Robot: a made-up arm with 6 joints. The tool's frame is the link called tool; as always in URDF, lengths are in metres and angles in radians. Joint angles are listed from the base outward. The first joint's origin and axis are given. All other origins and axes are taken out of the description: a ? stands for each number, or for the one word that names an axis. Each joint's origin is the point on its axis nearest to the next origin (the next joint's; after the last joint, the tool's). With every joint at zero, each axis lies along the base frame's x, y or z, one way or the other. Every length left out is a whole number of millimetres.
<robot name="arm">
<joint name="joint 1" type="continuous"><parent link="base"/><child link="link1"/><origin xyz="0.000 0.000 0.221"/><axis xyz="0 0 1"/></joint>
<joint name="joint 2" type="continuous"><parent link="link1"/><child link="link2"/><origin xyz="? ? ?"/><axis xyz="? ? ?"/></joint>
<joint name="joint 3" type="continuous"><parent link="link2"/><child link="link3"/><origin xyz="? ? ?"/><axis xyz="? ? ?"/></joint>
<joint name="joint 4" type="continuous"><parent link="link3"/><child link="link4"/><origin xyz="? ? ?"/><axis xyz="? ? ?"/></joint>
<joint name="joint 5" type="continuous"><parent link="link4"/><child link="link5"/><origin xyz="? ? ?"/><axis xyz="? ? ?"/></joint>
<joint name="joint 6" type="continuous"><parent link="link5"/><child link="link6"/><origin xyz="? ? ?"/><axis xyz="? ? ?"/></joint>
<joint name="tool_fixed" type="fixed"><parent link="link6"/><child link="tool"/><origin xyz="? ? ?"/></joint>
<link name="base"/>
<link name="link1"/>
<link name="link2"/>
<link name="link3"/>
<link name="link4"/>
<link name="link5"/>
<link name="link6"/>
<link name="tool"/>
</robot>
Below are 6 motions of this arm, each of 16 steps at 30 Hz.
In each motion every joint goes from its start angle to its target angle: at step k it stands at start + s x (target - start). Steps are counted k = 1, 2, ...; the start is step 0. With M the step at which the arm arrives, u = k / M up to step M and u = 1 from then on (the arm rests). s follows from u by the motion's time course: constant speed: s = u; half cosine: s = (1 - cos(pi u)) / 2; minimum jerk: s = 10 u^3 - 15 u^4 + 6 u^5.
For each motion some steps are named. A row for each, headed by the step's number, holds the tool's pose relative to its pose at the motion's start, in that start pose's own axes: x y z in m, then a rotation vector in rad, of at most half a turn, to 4 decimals.
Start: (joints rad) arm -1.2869 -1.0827 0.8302 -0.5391 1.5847 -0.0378
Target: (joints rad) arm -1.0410 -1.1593 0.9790 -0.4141 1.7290 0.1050
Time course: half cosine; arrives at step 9
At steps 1, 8, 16:
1: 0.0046 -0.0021 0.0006 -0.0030 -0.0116 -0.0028
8: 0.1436 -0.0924 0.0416 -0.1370 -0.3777 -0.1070
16: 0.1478 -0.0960 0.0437 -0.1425 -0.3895 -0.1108

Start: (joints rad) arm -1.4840 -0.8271 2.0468 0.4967 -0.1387 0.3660
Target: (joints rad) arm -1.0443 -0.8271 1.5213 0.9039 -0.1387 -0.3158
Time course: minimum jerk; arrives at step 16
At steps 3, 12, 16:
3: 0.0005 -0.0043 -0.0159 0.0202 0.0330 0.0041
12: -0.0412 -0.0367 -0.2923 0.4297 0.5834 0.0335
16: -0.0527 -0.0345 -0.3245 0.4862 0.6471 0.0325

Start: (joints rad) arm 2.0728 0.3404 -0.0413 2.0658 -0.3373 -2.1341
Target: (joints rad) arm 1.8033 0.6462 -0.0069 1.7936 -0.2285 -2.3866
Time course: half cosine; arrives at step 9
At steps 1, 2, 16:
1: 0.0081 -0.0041 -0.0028 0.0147 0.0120 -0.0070
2: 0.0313 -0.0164 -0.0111 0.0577 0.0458 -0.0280
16: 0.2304 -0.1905 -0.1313 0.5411 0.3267 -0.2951

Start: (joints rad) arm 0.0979 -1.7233 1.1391 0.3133 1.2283 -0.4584
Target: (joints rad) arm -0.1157 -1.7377 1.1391 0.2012 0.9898 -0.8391
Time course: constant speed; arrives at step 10
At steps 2, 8, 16:
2: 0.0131 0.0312 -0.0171 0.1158 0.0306 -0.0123
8: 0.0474 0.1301 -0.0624 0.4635 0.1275 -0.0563
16: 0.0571 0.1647 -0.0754 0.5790 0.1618 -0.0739

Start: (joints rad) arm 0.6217 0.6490 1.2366 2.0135 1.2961 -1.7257
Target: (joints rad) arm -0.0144 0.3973 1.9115 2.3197 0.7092 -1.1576
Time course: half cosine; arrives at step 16
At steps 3, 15, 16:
3: -0.0379 0.0081 0.0204 -0.1134 0.0233 -0.1270
15: -0.2228 0.2489 0.2131 -1.4389 0.6327 -1.3199
16: -0.2224 0.2520 0.2144 -1.4539 0.6419 -1.3303

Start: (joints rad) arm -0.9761 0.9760 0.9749 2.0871 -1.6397 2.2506
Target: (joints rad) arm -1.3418 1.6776 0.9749 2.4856 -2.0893 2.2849
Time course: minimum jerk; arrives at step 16
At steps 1, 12, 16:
1: -0.0003 -0.0015 0.0006 -0.0018 0.0002 0.0014
12: -0.0878 -0.4762 0.4491 -0.6252 0.1709 0.4416
16: -0.1003 -0.5061 0.5188 -0.6844 0.2008 0.4748

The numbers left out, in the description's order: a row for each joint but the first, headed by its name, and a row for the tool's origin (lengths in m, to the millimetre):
joint 2: xyz 0.000 0.000 0.000, axis 0 1 0
joint 3: xyz 0.000 0.000 0.546, axis 0 -1 0
joint 4: xyz 0.363 0.000 0.000, axis -1 0 0
joint 5: xyz 0.000 -0.189 0.000, axis 0 -1 0
joint 6: xyz 0.000 0.000 0.000, axis -1 0 0
tool: xyz 0.000 0.000 0.000

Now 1 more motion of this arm.
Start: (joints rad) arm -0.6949 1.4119 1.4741 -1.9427 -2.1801 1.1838
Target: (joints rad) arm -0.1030 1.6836 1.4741 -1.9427 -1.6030 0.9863
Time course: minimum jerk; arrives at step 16
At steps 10, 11, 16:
10: 0.3111 -0.1404 -0.2535 0.4577 -0.1425 -0.0246
11: 0.3540 -0.1440 -0.2885 0.5223 -0.1465 -0.0323
16: 0.4339 -0.1414 -0.3549 0.6445 -0.1442 -0.0506

